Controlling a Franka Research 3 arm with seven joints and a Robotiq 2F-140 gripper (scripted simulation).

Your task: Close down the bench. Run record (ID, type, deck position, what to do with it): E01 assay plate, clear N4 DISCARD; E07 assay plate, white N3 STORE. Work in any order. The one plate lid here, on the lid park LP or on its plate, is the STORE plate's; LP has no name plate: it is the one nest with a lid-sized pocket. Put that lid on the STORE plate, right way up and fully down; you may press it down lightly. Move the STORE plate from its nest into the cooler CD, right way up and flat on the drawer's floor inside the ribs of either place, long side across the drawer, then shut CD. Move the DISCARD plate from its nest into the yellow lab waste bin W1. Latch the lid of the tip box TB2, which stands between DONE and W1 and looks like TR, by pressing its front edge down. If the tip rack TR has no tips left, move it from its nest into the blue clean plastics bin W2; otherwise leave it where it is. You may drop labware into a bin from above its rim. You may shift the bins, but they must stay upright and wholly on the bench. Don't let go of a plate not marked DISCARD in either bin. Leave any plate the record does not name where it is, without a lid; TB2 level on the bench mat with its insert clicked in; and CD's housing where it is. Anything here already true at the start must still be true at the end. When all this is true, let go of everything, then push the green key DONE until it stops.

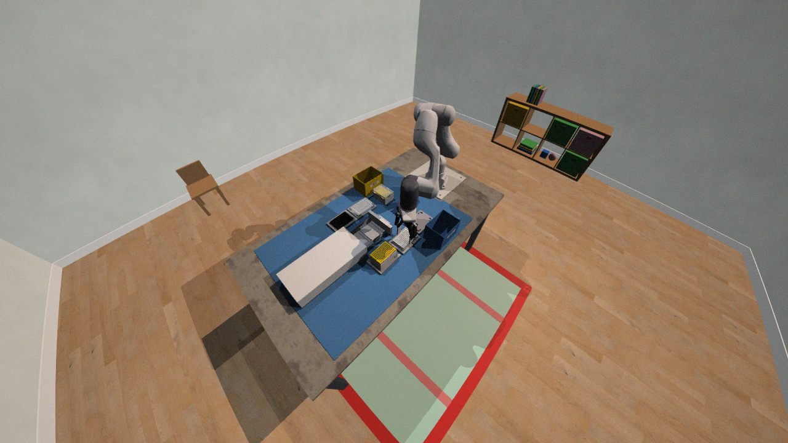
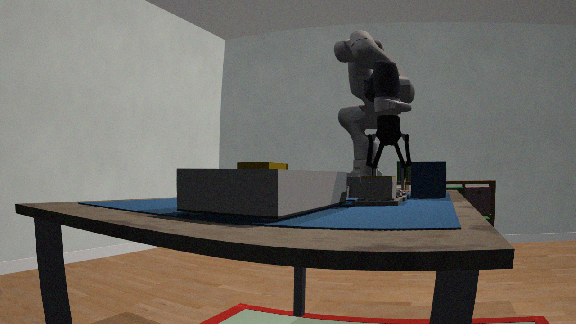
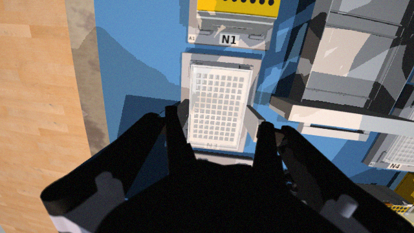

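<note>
My gripper is now 4 cm above the white plate. Round my hand: nest N3: 5 cm below; plate lid: 2 cm below; tip rack TR: 16 cm ahead, 4 cm to the right.
</note>
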